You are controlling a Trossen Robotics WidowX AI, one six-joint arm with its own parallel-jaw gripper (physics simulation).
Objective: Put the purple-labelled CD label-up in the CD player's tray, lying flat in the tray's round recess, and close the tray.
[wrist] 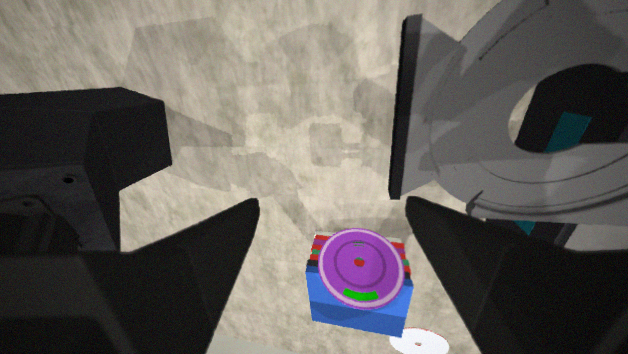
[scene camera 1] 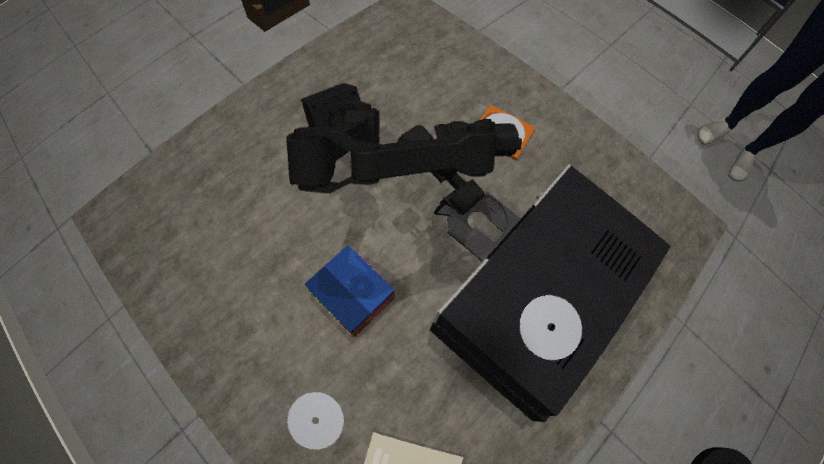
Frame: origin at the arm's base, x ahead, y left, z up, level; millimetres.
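Seen in the pictures: gripper, between the fingertips: [wrist: 331, 204] [scene camera 1: 428, 187]; arm's base, origin of its link: [scene camera 1: 340, 119].
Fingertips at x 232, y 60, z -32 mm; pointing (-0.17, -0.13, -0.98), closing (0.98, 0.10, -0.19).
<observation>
Pixels of each thing's middle, then the offset from my fingertips to it. "pt": a spot on its surface instead.
- purple-labelled CD, middle of its body: [wrist: 359, 262] dx +45, dy -176, dz -114 mm
- blue-topped stack, middle of its body: [wrist: 355, 302] [scene camera 1: 349, 287] dx +51, dy -243, dz -95 mm
- grey tray, middle of its body: [scene camera 1: 493, 232] dx +150, dy +59, dz -39 mm
- orange case, a spot on its surface: [scene camera 1: 527, 127] pt dx -51, dy +408, dz -163 mm
- cream object, a spot on its surface: [scene camera 1: 409, 452] pt dx +393, dy -343, dz -150 mm
The purple-labelled CD [wrist: 330, 270] faces the wrist camera with its label side and appears to lean against the layered side of the blue-topped stack [scene camera 1: 334, 279] [wrist: 357, 320]; it cannot be made out in the scene view. The grey tray [scene camera 1: 460, 224] [wrist: 450, 125] sticks out of the black CD player [scene camera 1: 518, 247], and no disc lies in its recess. My gripper [wrist: 331, 204] is open and empty, above the rug. In the scene view the arm covers part of it, and one side shows over the tray's front end. In the wrist view the CD shows between the fingers, farther off.
A white disc [scene camera 1: 533, 328] lies on the player's top. Another white disc [scene camera 1: 299, 420] [wrist: 407, 342] lies on the rug beyond the stack. An orange case [scene camera 1: 527, 127] with a white disc is partly under the arm. A cream object [scene camera 1: 409, 452] shows at the bottom edge.
</observation>
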